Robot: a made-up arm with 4 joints.
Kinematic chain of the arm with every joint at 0, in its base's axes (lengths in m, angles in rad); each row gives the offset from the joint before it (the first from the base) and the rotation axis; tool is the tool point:
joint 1: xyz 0 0 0.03 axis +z
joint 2: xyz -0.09 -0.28 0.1 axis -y
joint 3: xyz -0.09 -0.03 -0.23 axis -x
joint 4: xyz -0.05 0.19 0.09 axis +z
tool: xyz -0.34 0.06 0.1
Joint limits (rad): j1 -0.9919..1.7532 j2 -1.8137..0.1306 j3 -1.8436..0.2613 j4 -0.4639..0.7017
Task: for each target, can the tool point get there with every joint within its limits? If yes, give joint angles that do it. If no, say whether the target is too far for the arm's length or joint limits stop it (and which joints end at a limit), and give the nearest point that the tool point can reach.
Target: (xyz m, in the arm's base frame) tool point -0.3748 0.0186 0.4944
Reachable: yes | joints -0.0423 -0.9816 -0.0170 -0.1989
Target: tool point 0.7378 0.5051 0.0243
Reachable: no: joint limits stop it (at a limit: joint 1, joint 2, joint 4) | nearest point 0.5355 0.2323 0.5050 | short by 0.589 m
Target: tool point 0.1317 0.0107 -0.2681
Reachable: no: joint limits stop it (at a limit: joint 1, joint 2, joint 3, joint 4) | nearest point -0.0316 -0.4983 -0.0718 | short by 0.569 m
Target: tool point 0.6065 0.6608 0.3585
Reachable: no: joint limits stop it (at a limit: joint 1, joint 2, joint 4) | nearest point 0.4730 0.2557 0.4965 | short by 0.448 m
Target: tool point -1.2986 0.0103 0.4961
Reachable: no: too far | nearest point -0.7699 0.0061 0.3303 | short by 0.554 m
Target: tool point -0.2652 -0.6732 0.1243
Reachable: yes | joints 0.5405 -0.0390 -1.2430 0.2839
